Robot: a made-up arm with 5 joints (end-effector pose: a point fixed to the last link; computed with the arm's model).
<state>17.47 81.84 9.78 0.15 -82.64</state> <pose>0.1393 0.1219 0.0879 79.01 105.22 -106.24</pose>
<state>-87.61 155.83 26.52 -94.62 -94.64</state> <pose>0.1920 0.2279 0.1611 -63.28 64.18 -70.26</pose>
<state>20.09 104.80 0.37 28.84 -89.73</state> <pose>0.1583 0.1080 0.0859 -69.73 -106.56 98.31</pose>
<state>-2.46 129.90 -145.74 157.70 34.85</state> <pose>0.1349 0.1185 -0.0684 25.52 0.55 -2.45</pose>
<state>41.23 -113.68 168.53 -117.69 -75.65</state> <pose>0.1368 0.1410 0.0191 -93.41 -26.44 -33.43</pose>
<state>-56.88 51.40 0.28 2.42 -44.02</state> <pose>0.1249 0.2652 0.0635 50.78 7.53 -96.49</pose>
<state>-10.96 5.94 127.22 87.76 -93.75</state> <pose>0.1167 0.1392 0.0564 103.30 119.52 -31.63</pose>
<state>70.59 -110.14 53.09 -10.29 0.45</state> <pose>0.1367 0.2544 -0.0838 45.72 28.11 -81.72</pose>
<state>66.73 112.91 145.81 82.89 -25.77</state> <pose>0.1000 0.1809 -0.0928 17.33 9.45 -92.05</pose>
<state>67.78 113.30 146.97 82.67 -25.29</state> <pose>0.1004 0.1849 -0.0918 19.24 11.58 -92.18</pose>
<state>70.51 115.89 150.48 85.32 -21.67</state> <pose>0.0989 0.1943 -0.0891 27.83 19.46 -87.63</pose>
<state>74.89 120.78 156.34 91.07 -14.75</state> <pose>0.0949 0.2071 -0.0836 42.99 31.44 -76.35</pose>
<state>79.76 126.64 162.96 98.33 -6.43</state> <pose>0.0895 0.2181 -0.0773 60.02 41.77 -60.07</pose>
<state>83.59 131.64 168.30 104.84 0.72</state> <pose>0.0852 0.2252 -0.0735 73.43 46.87 -44.56</pose>
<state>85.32 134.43 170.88 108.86 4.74</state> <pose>0.0830 0.2283 -0.0732 80.01 47.76 -35.43</pose>
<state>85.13 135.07 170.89 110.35 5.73</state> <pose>0.0824 0.2279 -0.0752 80.65 46.97 -33.05</pose>
